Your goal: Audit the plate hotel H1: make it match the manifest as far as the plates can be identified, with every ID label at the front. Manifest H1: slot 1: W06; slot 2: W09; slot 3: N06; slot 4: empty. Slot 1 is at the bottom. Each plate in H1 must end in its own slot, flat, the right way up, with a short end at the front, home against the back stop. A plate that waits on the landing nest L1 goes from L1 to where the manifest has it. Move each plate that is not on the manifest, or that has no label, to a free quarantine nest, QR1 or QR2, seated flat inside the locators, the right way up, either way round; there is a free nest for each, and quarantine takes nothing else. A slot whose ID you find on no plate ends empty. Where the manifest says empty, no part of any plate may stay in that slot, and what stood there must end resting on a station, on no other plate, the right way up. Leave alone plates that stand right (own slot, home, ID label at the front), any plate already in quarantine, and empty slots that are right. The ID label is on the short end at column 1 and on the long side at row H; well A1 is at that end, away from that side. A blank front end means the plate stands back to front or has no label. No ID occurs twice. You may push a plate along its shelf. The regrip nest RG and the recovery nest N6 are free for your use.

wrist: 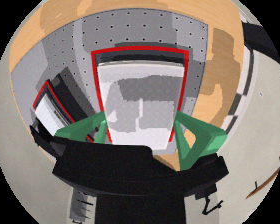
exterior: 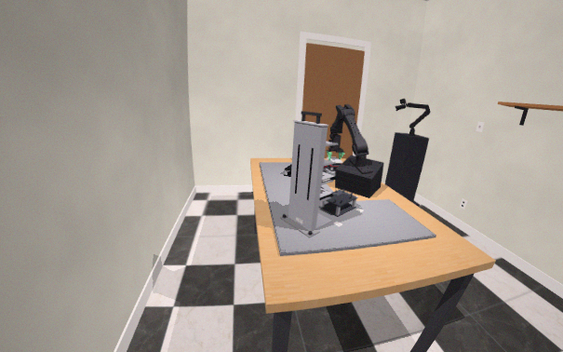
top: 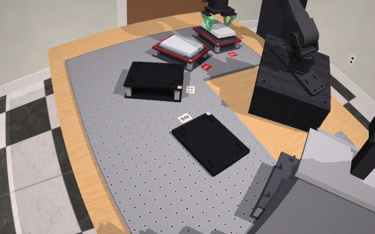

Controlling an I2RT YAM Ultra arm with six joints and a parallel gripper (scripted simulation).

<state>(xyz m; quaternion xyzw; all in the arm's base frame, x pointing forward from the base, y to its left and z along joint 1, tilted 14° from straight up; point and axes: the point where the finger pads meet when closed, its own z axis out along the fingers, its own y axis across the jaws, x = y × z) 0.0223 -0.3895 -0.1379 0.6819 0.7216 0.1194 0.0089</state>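
Now: the red-edged quarantine nest 3 cm below my hand. From my hand the other things lie so: tag L1: 24 cm ahead, 23 cm to the left, 7 cm below; black landing nest L1: 33 cm ahead, 18 cm to the left, 2 cm below; N6 tag: 31 cm ahead, 33 cm to the left, 7 cm below.
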